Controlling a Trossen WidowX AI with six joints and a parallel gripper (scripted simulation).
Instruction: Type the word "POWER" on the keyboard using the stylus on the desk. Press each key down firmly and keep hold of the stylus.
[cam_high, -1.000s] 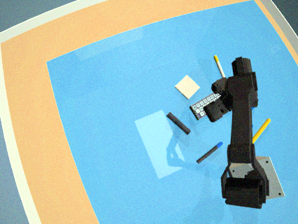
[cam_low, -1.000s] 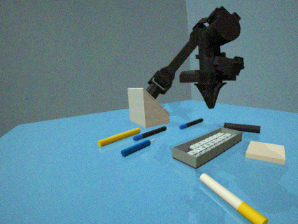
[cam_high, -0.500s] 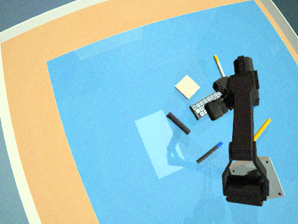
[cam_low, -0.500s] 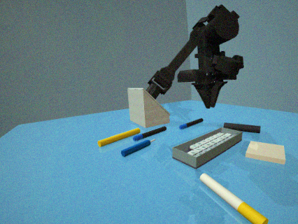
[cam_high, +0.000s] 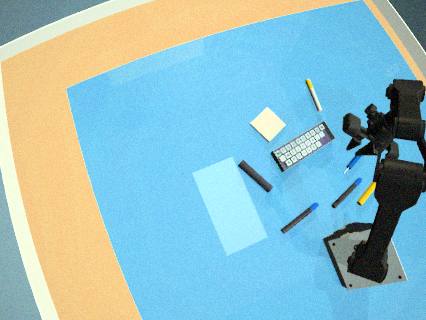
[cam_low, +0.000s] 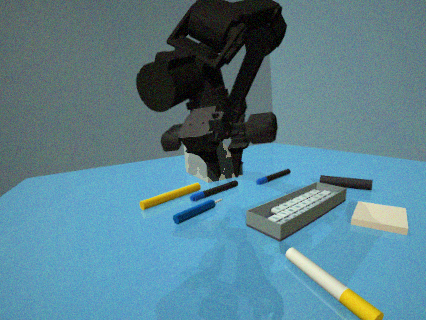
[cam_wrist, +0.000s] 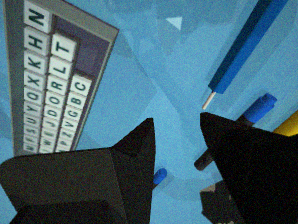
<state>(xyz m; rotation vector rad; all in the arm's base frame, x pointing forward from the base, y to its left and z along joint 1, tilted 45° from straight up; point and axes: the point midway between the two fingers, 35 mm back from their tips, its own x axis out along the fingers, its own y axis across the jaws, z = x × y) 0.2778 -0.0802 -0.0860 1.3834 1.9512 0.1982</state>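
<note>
The blue stylus lies 40 mm behind my gripper tip, 20 mm to the right of it and 60 mm below it. Also, from my gripper tip: yellow marker (240 mm ahead, 20 mm to the right, 60 mm below); cream notepad (190 mm ahead, 180 mm to the left, 70 mm below); stylus tip (50 mm behind, 10 mm to the left, 60 mm below).
</note>
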